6 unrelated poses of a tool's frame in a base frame.
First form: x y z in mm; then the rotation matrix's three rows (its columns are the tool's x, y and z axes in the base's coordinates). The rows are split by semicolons.
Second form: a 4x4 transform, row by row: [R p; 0 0 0 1], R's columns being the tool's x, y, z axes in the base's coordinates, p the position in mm. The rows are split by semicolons. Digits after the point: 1 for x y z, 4 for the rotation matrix.
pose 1, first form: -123.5 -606.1 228.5; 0.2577 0.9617 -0.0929; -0.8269 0.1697 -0.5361; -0.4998 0.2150 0.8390
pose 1, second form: 0.2577 0.9617 -0.0929 -123.5; -0.8269 0.1697 -0.5361 -606.1; -0.4998 0.2150 0.8390 228.5; 0 0 0 1
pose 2, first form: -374.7 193.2 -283.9; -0.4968 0.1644 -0.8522; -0.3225 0.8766 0.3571; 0.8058 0.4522 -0.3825
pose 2, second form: -0.4968 0.1644 -0.8522 -374.7; -0.3225 0.8766 0.3571 193.2; 0.8058 0.4522 -0.3825 -283.9; 0 0 0 1
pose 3, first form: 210.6 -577.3 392.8; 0.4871 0.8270 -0.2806; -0.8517 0.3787 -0.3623; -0.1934 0.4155 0.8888
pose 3, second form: 0.4871 0.8270 -0.2806 210.6; -0.8517 0.3787 -0.3623 -577.3; -0.1934 0.4155 0.8888 392.8; 0 0 0 1
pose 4, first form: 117.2 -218.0 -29.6; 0.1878 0.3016 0.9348; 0.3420 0.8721 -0.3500; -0.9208 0.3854 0.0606
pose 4, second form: 0.1878 0.3016 0.9348 117.2; 0.3420 0.8721 -0.3500 -218.0; -0.9208 0.3854 0.0606 -29.6; 0 0 0 1
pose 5, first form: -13.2 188.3 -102.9; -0.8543 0.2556 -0.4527; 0.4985 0.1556 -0.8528; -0.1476 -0.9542 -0.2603
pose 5, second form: -0.8543 0.2556 -0.4527 -13.2; 0.4985 0.1556 -0.8528 188.3; -0.1476 -0.9542 -0.2603 -102.9; 0 0 0 1
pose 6, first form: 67.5 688.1 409.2; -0.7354 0.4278 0.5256; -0.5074 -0.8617 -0.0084; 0.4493 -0.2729 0.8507
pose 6, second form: -0.7354 0.4278 0.5256 67.5; -0.5074 -0.8617 -0.0084 688.1; 0.4493 -0.2729 0.8507 409.2; 0 0 0 1
